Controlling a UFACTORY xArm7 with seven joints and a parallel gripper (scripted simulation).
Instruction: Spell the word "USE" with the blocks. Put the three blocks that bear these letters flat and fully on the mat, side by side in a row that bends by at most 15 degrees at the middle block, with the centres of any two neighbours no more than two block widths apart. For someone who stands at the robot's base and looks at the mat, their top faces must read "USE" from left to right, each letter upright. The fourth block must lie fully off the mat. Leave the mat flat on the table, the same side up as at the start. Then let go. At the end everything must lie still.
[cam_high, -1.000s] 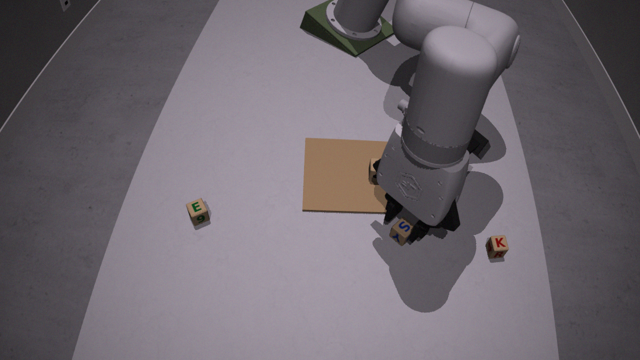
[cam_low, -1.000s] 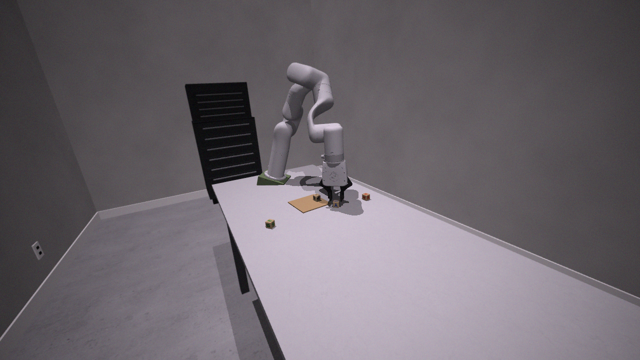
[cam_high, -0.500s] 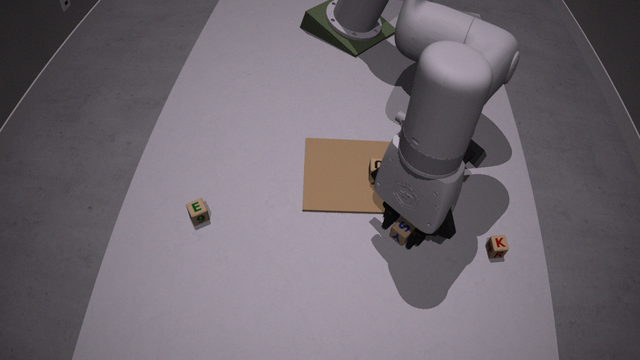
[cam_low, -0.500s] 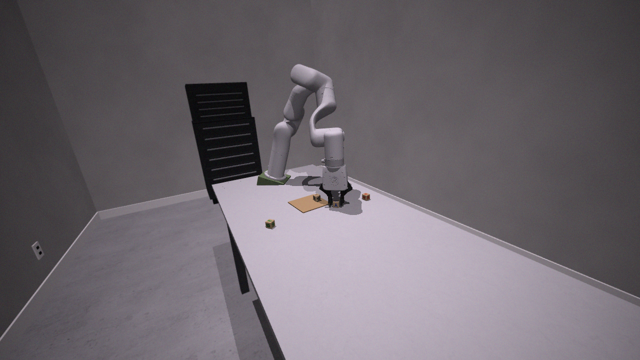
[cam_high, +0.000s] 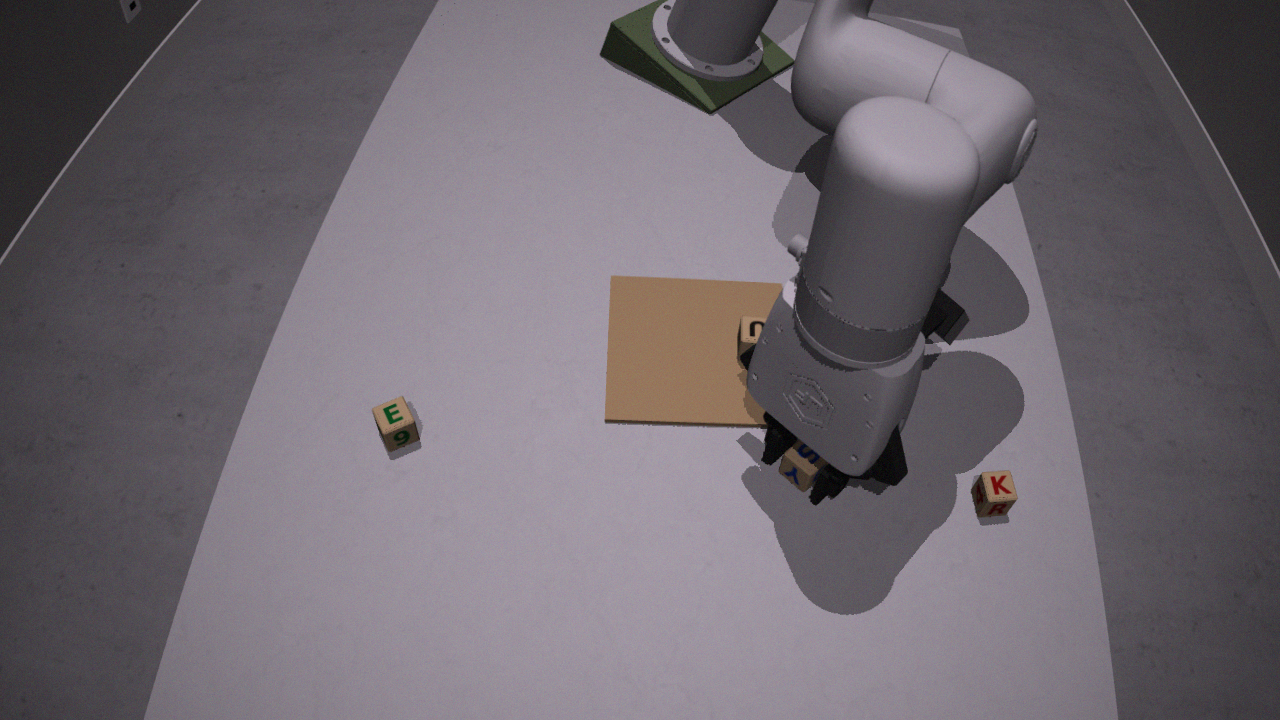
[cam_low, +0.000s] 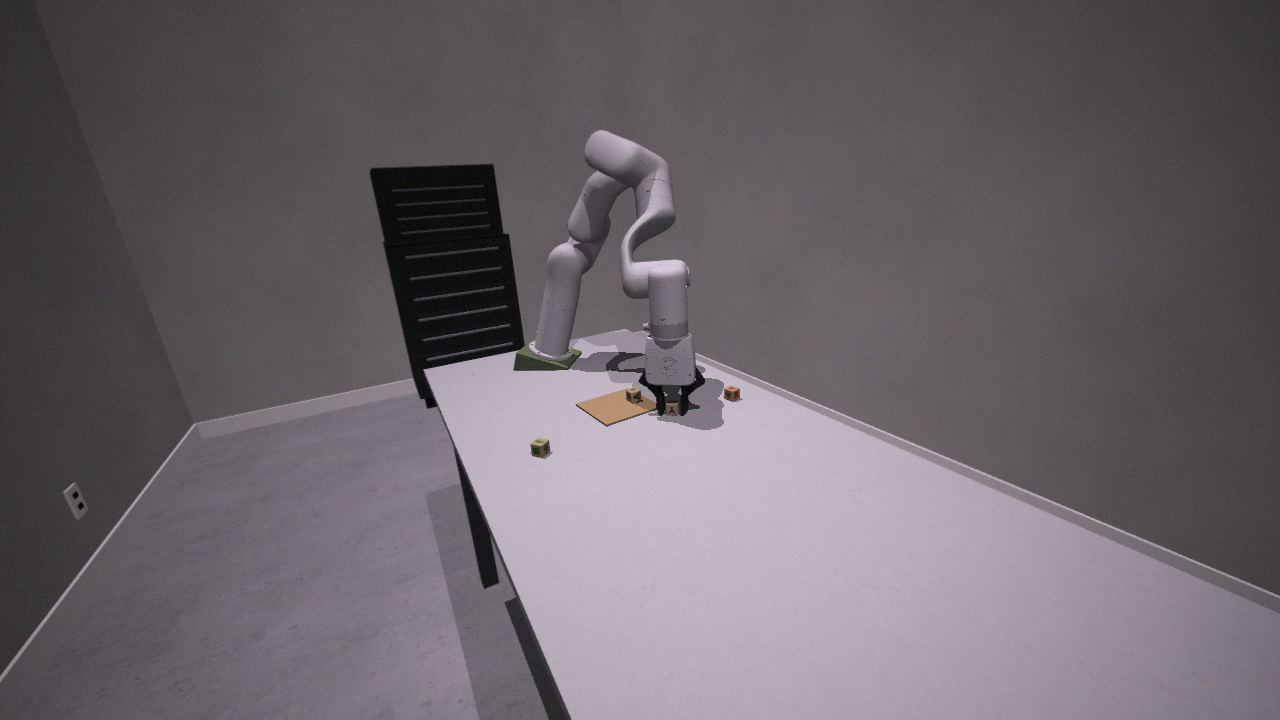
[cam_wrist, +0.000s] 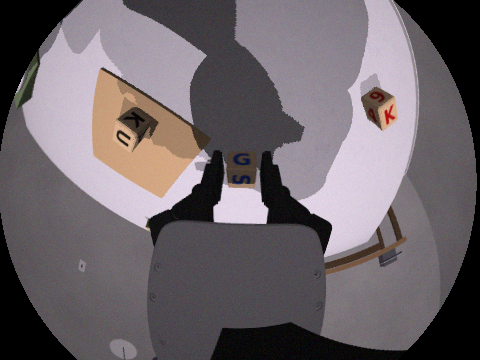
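Now: hand 10 mm above the S block. From my hand the other things lie so: U block: 110 mm behind, 30 mm to the right; then K block: 20 mm ahead, 150 mm to the left, 10 mm below; then tan mat: 110 mm behind, 70 mm to the right, 20 mm below.
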